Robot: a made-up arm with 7 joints. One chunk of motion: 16 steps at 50 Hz.
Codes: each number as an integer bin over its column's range. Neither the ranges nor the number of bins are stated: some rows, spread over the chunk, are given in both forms.
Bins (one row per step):
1: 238 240 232 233 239 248
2: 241 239 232 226 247 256
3: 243 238 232 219 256 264
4: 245 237 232 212 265 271
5: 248 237 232 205 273 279
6: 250 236 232 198 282 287
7: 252 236 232 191 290 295
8: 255 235 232 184 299 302
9: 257 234 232 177 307 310
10: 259 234 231 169 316 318
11: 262 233 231 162 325 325
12: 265 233 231 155 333 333
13: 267 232 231 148 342 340
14: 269 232 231 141 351 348
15: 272 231 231 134 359 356
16: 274 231 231 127 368 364
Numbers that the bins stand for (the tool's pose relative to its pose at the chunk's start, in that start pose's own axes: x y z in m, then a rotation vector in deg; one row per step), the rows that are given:
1: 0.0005 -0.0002 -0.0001 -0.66 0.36 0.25
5: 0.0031 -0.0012 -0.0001 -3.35 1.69 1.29
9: 0.0054 -0.0022 -0.0001 -6.05 3.03 2.33
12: 0.0074 -0.0025 -0.0003 -8.16 4.05 3.10
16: 0.0097 -0.0032 -0.0003 -10.85 5.43 4.14
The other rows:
2: 0.0013 -0.0005 -0.0001 -1.34 0.67 0.52
3: 0.0018 -0.0008 -0.0001 -2.01 1.02 0.79
4: 0.0023 -0.0012 -0.0001 -2.68 1.38 1.02
6: 0.0036 -0.0015 -0.0001 -4.03 2.05 1.56
7: 0.0041 -0.0015 -0.0001 -4.70 2.36 1.82
8: 0.0049 -0.0018 -0.0001 -5.37 2.72 2.06
10: 0.0059 -0.0022 -0.0003 -6.81 3.39 2.60
11: 0.0067 -0.0025 -0.0003 -7.49 3.74 2.83
13: 0.0079 -0.0028 -0.0003 -8.83 4.41 3.33
14: 0.0084 -0.0028 -0.0003 -9.51 4.76 3.60
15: 0.0092 -0.0032 -0.0003 -10.18 5.08 3.87

